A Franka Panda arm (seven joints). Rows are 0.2 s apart.
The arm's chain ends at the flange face. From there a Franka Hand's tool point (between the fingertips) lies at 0.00 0.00 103.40 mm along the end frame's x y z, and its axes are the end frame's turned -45 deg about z.
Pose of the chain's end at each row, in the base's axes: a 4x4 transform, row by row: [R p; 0 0 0 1], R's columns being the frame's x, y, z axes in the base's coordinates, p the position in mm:
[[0.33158, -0.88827, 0.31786, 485.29], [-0.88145, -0.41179, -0.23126, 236.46], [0.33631, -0.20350, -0.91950, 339.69], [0, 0, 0, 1]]
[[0.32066, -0.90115, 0.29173, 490.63], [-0.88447, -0.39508, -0.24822, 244.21], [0.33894, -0.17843, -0.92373, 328.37], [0, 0, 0, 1]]
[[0.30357, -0.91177, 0.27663, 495.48], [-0.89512, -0.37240, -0.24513, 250.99], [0.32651, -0.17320, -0.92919, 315.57], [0, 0, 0, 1]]
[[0.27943, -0.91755, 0.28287, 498.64], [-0.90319, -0.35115, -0.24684, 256.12], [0.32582, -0.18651, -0.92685, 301.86], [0, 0, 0, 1]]
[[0.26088, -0.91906, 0.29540, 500.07], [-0.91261, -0.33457, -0.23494, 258.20], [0.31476, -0.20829, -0.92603, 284.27], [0, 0, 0, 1]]
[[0.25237, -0.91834, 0.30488, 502.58], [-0.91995, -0.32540, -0.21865, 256.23], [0.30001, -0.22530, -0.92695, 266.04], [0, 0, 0, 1]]
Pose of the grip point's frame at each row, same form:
[[0.86256, -0.39364, 0.31786, 518.16], [-0.33210, -0.91446, -0.23126, 212.55], [0.38170, 0.09391, -0.91950, 244.61], [0, 0, 0, 1]]
[[0.86395, -0.41047, 0.29173, 520.79], [-0.34605, -0.90478, -0.24822, 218.54], [0.36584, 0.11350, -0.92373, 232.86], [0, 0, 0, 1]]
[[0.85938, -0.43006, 0.27663, 524.08], [-0.36962, -0.89627, -0.24513, 225.64], [0.35335, 0.10841, -0.92919, 219.49], [0, 0, 0, 1]]
[[0.84639, -0.45122, 0.28287, 527.89], [-0.39035, -0.88695, -0.24684, 230.60], [0.36227, 0.09851, -0.92685, 206.02], [0, 0, 0, 1]]
[[0.83434, -0.46540, 0.29540, 530.61], [-0.40874, -0.88189, -0.23494, 233.91], [0.36985, 0.07529, -0.92603, 188.52], [0, 0, 0, 1]]
[[0.82782, -0.47091, 0.30488, 534.10], [-0.42041, -0.88060, -0.21865, 233.62], [0.37145, 0.05283, -0.92695, 170.19], [0, 0, 0, 1]]

